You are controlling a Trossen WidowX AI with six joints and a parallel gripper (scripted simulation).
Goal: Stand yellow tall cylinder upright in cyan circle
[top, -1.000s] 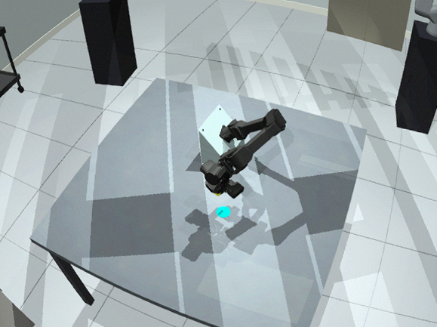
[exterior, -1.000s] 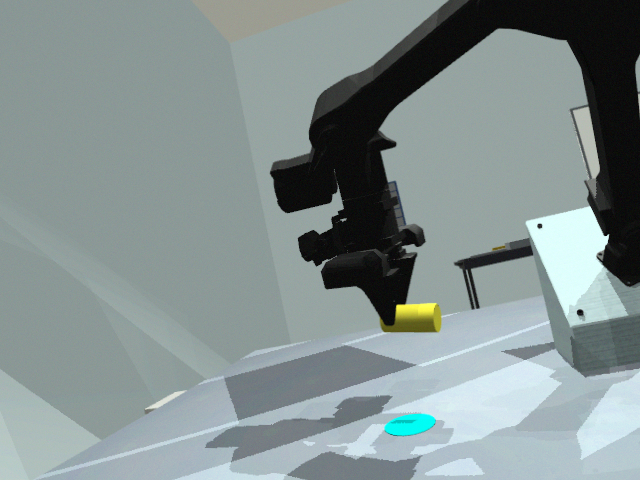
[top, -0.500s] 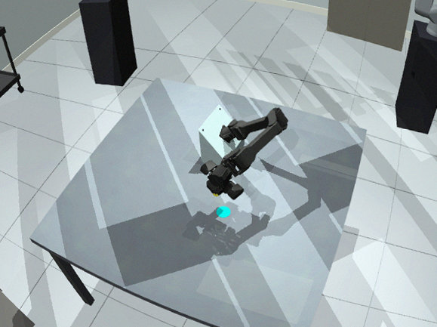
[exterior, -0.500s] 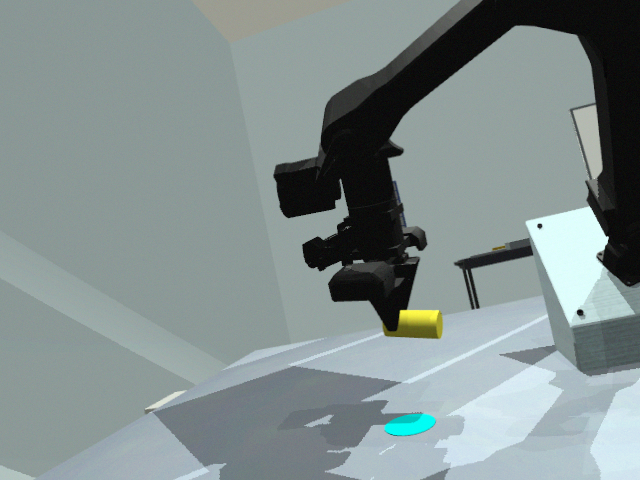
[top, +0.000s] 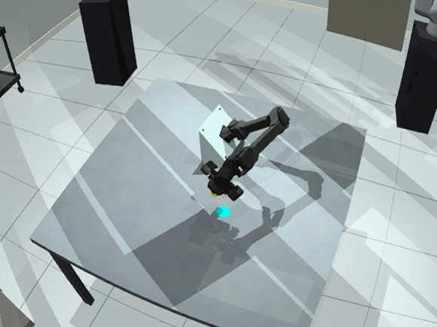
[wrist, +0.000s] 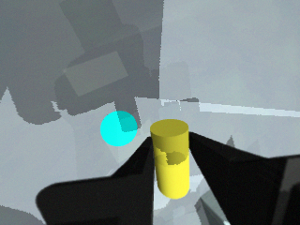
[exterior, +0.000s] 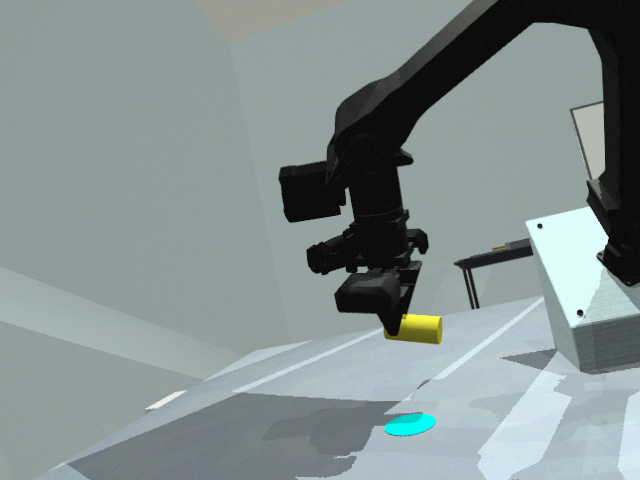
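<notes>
Now: the cyan circle 11 cm below my gripper tip, 3 cm to the left of it and 1 cm ahead of it. Round my gripper tip: yellow tall cylinder: 2 cm behind, 1 cm to the left.
</notes>
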